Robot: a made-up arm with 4 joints.
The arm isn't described. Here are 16 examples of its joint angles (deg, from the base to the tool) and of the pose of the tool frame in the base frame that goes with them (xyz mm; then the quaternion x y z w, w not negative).
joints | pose
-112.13 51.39 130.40 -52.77 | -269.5 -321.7 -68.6 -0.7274 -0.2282 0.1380 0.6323
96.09 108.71 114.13 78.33 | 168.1 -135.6 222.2 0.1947 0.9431 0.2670 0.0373
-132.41 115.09 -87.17 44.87 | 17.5 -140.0 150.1 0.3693 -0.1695 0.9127 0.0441
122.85 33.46 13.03 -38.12 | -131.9 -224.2 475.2 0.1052 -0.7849 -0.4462 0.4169
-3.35 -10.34 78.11 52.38 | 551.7 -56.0 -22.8 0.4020 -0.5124 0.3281 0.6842
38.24 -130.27 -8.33 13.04 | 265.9 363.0 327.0 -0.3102 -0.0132 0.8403 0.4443
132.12 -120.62 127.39 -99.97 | -102.4 452.4 544.5 -0.2195 0.9096 -0.2665 0.2311
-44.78 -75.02 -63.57 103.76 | 412.8 335.9 -194.4 0.3039 0.8696 -0.1352 0.3648
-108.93 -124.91 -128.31 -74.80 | -118.8 531.8 -86.2 -0.0160 0.2084 -0.9409 0.2666
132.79 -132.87 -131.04 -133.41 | -81.0 538.4 335.1 0.6369 -0.5600 0.2478 0.4684
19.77 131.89 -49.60 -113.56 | -87.6 18.2 176.3 -0.0448 0.6856 -0.3236 0.6505
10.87 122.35 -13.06 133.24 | 17.1 -18.2 195.4 0.5145 -0.7830 -0.3486 0.0246
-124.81 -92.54 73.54 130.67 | -375.1 271.5 -147.0 -0.8641 -0.0201 0.3199 0.3882
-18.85 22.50 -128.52 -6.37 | 520.0 -258.6 -34.9 0.1439 0.9461 -0.0599 0.2840
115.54 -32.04 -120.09 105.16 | -286.1 141.8 825.6 0.6144 -0.0791 -0.1086 0.7774
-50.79 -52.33 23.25 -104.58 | 345.6 74.4 -331.2 -0.5272 -0.1479 0.3844 0.7432
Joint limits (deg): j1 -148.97..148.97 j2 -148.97..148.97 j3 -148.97..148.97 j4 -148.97..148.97
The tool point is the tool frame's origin. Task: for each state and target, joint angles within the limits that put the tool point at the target. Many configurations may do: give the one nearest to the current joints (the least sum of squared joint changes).
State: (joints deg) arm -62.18 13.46 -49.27 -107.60
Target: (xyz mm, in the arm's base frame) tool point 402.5 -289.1 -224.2
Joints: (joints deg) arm -44.54 22.56 -96.57 -119.73
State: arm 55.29 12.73 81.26 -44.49
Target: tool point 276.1 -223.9 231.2
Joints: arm 37.49 50.41 42.09 -17.80
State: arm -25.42 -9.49 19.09 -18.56
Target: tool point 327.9 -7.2 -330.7
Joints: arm -47.06 -30.91 30.94 -20.51
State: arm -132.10 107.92 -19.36 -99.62
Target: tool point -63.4 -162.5 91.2
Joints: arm -128.79 80.11 3.28 -105.97
